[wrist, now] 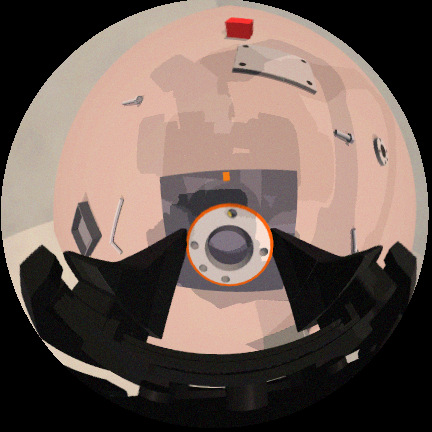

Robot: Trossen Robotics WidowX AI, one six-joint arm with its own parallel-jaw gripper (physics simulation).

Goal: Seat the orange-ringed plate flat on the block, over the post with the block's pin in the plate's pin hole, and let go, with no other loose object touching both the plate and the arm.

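Places are measured from the arm's base along level axes (x ahead, y left, z up), in millimetres.
Where they show: gripper, between the fingertips: (228,233).
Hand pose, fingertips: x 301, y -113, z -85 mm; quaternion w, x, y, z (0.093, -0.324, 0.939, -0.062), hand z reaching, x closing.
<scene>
After its pixels a point has its place.
My gripper (228,233) @(y -113, x 301, z -85 mm) is shut on the orange-ringed plate (206,227) @(y -108, x 317, z -77 mm), with one black finger at each side of its rim. The plate is held face-on to the view, over the dark grey block (282,200) @(y -160, x 281, z -101 mm). A small yellow piece of the pin (231,214) @(y -124, x 308, z -84 mm) shows inside the plate's top hole. Grey surfaces show through the large centre hole; I cannot tell the post's outline there. An orange mark (226,176) @(y -144, x 330, z -100 mm) lies on the block beyond the plate. The gap between plate and block cannot be judged from this view.
A red block (239,28) and a curved plate with holes (275,66) @(y -313, x 378, z -116 mm) lie at the top. Bolts (134,101) @(y -161, x 507, z -115 mm) (344,136) @(y -294, x 253, z -118 mm) (354,240) @(y -210, x 140, z -117 mm) lie at both sides. A small flanged ring (377,152) @(y -363, x 176, z -118 mm) is at right. A bent key (116,225) @(y 11, x 426, z -124 mm) and a diamond-shaped grey frame (77,231) @(y 156, x 556, z -119 mm) are at left.
</scene>
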